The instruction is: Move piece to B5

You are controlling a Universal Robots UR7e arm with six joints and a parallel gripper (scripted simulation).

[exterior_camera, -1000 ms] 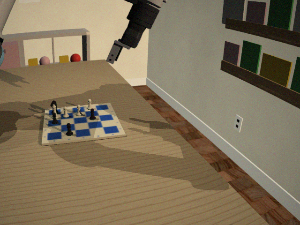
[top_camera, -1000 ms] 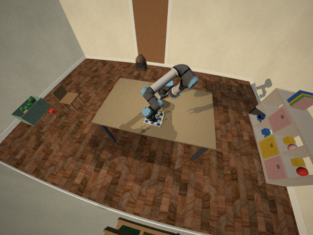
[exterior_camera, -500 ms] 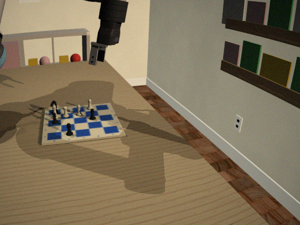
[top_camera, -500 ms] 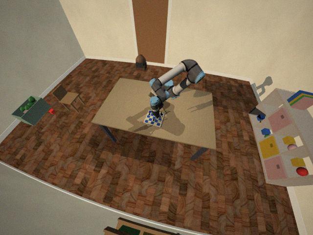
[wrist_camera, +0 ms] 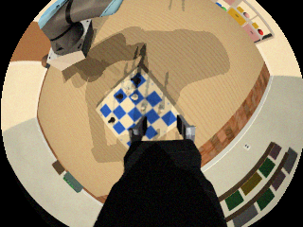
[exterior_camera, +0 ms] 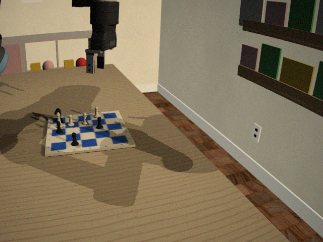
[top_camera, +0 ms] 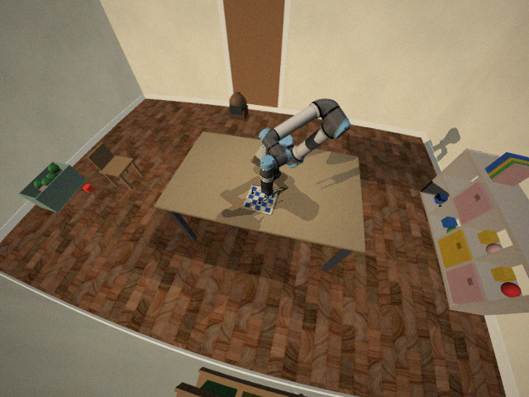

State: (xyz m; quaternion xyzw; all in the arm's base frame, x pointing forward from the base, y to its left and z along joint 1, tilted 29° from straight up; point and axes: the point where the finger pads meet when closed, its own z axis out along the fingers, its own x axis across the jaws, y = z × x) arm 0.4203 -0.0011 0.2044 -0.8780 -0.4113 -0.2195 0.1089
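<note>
Right now the blue-and-white chessboard is 16 cm below my hand, 8 cm to the right of it and 4 cm behind it. The rest, counted from my hand: tall black piece (14 cm below, 12 cm behind).
</note>
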